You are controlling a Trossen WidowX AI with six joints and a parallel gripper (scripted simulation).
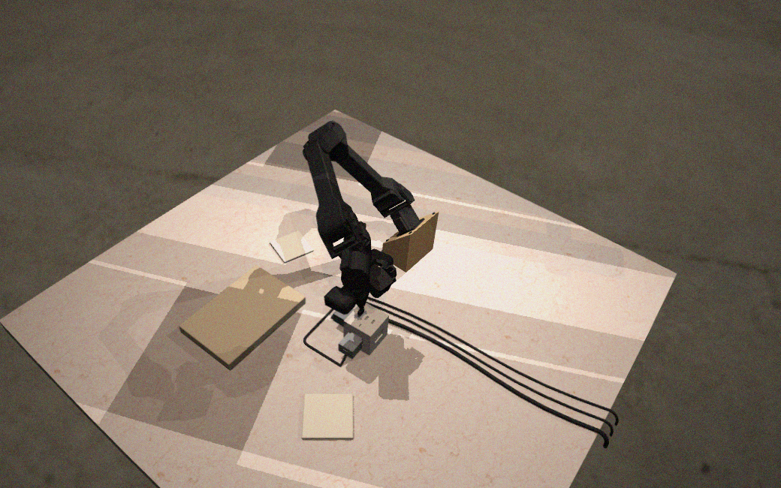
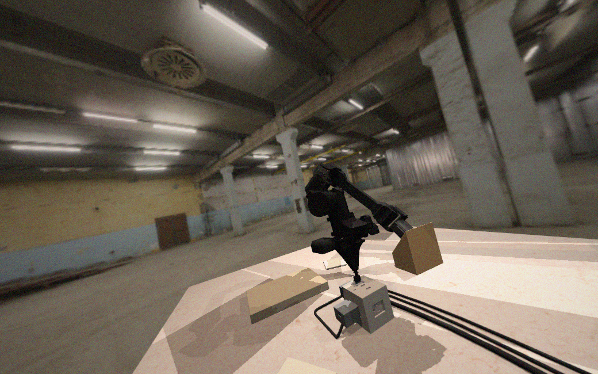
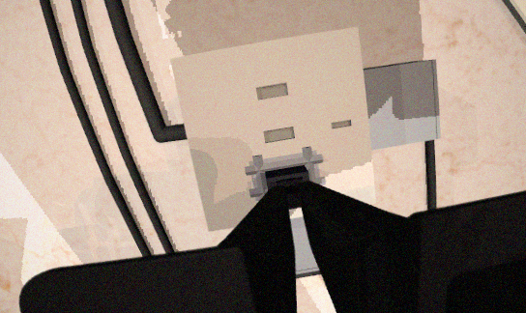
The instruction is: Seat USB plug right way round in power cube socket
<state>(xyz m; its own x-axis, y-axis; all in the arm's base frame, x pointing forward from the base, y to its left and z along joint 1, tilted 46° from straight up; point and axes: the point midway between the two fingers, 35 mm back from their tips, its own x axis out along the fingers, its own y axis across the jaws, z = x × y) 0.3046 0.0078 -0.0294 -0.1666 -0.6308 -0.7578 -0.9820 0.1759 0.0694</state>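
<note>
Right now the black usb plug is 2 cm below my gripper tip. The rest, counted from my gripper tip: usb socket 4 cm below; then tan board 11 cm ahead, 27 cm to the right, 10 cm below.
</note>
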